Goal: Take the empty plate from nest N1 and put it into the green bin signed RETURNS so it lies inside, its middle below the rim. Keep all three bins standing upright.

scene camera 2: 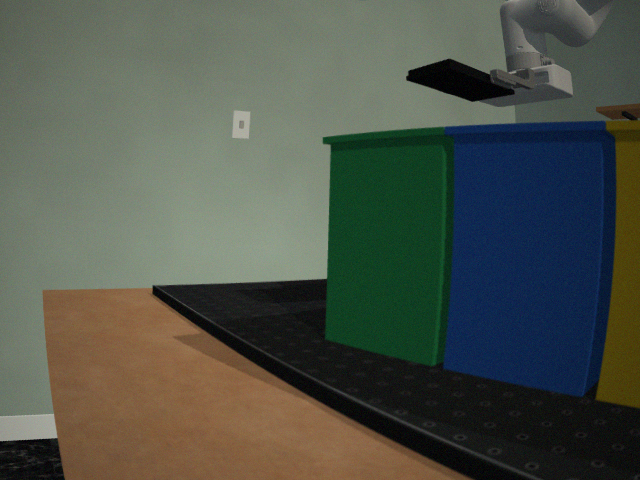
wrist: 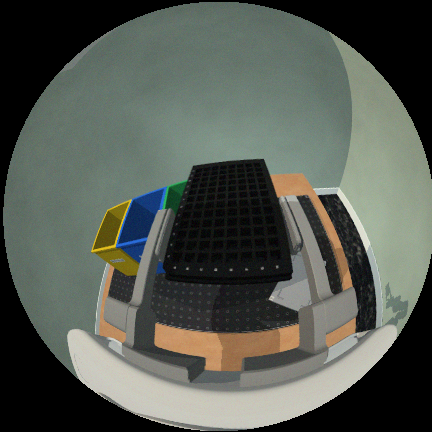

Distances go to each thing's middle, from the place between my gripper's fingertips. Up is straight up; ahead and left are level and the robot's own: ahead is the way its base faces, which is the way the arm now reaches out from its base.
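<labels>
The black plate [scene camera 2: 449, 76] has my hand 10 mm short of it. Counting from that same hand, I find the blue bin [scene camera 2: 534, 203] 140 mm ahead, 230 mm to the left and 210 mm below, while the green bin [scene camera 2: 391, 201] is 100 mm to the left, 160 mm ahead and 210 mm below. The pale flat panel [wrist: 294, 292] is 10 mm behind my hand, 160 mm to the right of it and 290 mm below it.
</labels>
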